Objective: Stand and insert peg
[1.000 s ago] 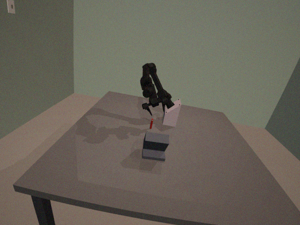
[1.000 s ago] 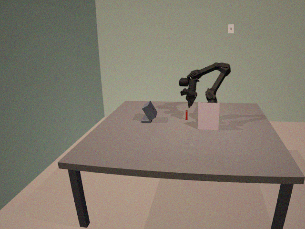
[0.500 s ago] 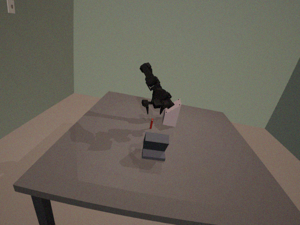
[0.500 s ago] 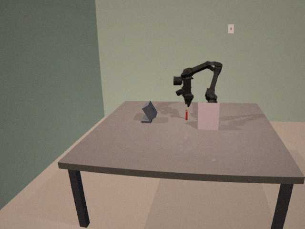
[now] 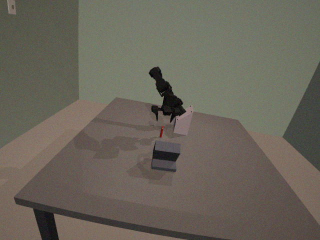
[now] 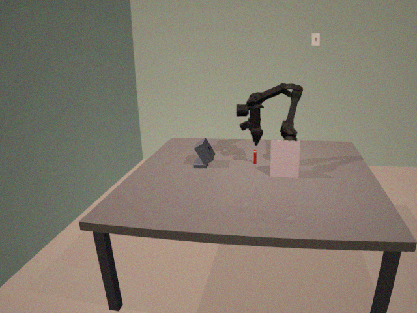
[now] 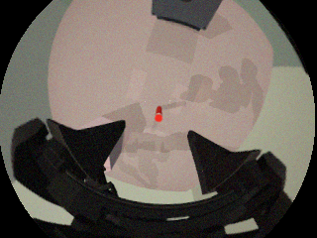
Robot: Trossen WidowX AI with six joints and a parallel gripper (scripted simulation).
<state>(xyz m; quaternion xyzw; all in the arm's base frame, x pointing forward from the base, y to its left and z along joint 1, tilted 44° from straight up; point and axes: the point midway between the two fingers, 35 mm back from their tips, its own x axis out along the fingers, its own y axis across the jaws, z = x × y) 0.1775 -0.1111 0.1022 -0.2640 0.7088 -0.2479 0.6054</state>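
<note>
My gripper tip is now 6 cm above the red peg. The rest, counted from my gripper tip: blue-grey sloped panel: 28 cm ahead, 4 cm below.
</note>
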